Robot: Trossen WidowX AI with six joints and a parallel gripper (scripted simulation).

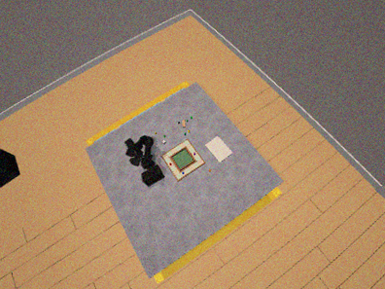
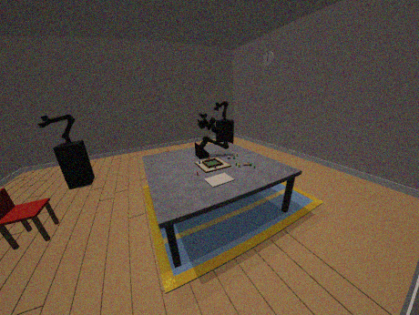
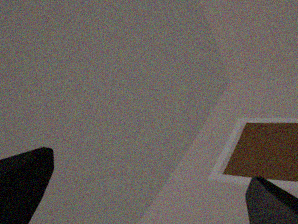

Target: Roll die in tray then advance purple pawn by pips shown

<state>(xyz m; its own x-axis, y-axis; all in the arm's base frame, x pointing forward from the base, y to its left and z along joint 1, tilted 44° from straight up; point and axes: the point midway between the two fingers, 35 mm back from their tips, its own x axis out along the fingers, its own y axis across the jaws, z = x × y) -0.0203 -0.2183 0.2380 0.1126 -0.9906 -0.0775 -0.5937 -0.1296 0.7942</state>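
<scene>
Right now the white die is 21 cm ahead of my gripper tip, 25 cm to the left of it and 46 cm below it. The rest, counted from my gripper tip: blue pawn: 18 cm ahead, 10 cm to the right, 44 cm below; then green felt tray: 25 cm ahead, 1 cm to the left, 46 cm below; then red pawn: 14 cm ahead, 3 cm to the left, 44 cm below.
</scene>
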